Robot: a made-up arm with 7 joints. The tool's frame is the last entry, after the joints. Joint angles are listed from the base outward. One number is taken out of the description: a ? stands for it. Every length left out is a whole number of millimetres.
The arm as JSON. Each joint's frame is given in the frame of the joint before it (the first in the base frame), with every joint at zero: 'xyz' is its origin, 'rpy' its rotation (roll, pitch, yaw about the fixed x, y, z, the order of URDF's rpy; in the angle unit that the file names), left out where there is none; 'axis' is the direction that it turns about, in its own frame. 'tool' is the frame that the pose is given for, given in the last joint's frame.
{
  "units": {
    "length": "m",
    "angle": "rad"
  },
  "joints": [
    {
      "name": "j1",
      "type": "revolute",
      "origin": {
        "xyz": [
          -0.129,
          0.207,
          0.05
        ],
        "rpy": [
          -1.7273,
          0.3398,
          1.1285
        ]
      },
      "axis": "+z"
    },
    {
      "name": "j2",
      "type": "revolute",
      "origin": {
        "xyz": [
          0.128,
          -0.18,
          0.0
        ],
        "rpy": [
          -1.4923,
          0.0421,
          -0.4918
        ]
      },
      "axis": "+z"
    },
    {
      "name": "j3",
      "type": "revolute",
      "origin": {
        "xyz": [
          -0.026,
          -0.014,
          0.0
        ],
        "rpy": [
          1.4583,
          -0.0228,
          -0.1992
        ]
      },
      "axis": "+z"
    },
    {
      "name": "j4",
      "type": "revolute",
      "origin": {
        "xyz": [
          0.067,
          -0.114,
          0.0
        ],
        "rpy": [
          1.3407,
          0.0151,
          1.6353
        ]
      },
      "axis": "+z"
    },
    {
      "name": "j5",
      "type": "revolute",
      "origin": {
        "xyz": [
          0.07,
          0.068,
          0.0
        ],
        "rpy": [
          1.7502,
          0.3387,
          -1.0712
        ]
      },
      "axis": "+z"
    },
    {
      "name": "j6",
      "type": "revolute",
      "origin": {
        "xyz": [
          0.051,
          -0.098,
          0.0
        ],
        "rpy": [
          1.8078,
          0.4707,
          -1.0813
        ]
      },
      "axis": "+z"
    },
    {
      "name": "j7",
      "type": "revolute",
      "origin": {
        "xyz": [
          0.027,
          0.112,
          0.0
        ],
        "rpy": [
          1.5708,
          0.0,
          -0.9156
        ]
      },
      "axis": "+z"
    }
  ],
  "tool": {
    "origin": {
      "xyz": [
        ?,
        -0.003,
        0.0
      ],
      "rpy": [
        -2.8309,
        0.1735,
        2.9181
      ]
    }
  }
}
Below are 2 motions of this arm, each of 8 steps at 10 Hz.
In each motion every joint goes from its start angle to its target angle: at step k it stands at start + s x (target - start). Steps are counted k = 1, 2, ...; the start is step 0. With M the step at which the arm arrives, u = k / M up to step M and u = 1 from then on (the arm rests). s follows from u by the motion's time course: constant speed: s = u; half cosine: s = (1 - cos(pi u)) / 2; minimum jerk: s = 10 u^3 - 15 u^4 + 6 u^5.
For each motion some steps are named. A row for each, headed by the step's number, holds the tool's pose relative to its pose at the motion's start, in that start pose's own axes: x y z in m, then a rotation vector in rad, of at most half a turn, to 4 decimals.
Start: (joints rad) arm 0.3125 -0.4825 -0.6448 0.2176 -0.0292 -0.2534 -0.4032
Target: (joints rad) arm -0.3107 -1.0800 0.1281 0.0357 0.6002 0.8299 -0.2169
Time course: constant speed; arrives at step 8
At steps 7, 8:
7: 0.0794 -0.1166 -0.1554 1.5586 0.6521 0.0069
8: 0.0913 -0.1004 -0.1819 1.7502 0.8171 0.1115

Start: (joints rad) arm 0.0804 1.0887 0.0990 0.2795 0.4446 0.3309 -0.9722
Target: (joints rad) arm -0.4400 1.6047 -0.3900 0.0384 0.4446 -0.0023 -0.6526
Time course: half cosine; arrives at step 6
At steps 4, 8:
4: 0.0193 0.0736 0.0465 -0.8457 -0.1765 0.1758
8: 0.0220 0.0906 0.0492 -1.1053 -0.2167 0.2308

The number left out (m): 0.028
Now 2 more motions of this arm.
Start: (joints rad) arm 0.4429 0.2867 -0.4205 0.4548 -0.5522 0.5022 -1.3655
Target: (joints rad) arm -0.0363 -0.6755 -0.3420 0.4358 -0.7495 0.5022 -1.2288
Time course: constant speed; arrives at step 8
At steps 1, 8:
1: -0.0119 0.0031 0.0250 0.0393 -0.0804 0.0546
8: -0.1104 0.0042 0.1535 0.3159 -0.4180 0.5933

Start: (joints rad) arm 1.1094 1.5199 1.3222 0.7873 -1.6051 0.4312 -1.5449
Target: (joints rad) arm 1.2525 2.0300 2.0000 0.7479 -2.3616 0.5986 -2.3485
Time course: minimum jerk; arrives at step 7
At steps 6, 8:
6: 0.1408 -0.2809 -0.0790 1.3892 0.4329 -0.2485
8: 0.1412 -0.2853 -0.0845 1.4243 0.4344 -0.2522

